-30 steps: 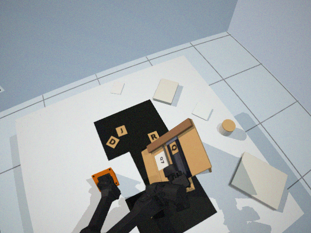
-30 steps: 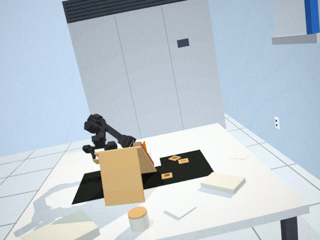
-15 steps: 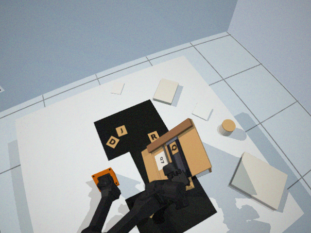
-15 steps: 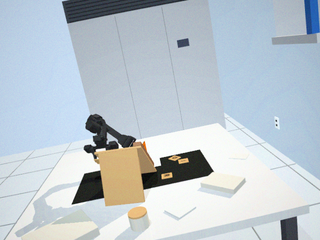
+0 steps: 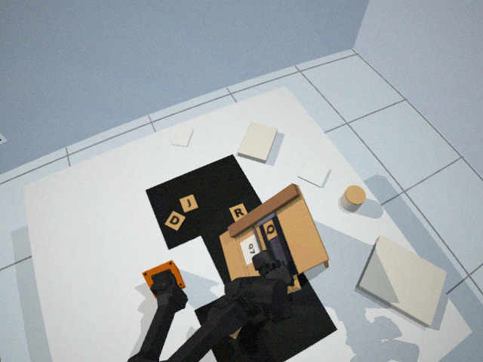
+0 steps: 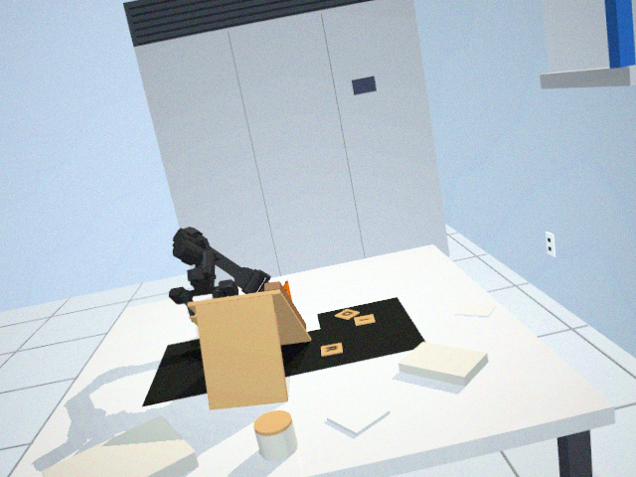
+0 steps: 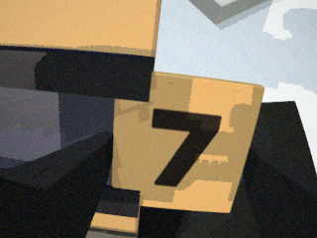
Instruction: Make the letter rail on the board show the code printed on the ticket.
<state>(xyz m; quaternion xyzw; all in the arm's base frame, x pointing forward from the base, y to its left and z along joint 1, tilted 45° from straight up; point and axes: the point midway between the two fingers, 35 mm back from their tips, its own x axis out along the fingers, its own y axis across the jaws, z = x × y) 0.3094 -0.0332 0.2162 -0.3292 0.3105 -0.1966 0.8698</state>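
The white ticket lies 16 cm to the left of my gripper tip, 7 cm below it and 4 cm behind it. Also, from my gripper tip: pale box: 40 cm ahead, 15 cm to the right, 15 cm below; then lidded jar: 40 cm ahead, 19 cm to the left, 13 cm below; then black mat: 19 cm to the left, 16 cm below, 13 cm behind.
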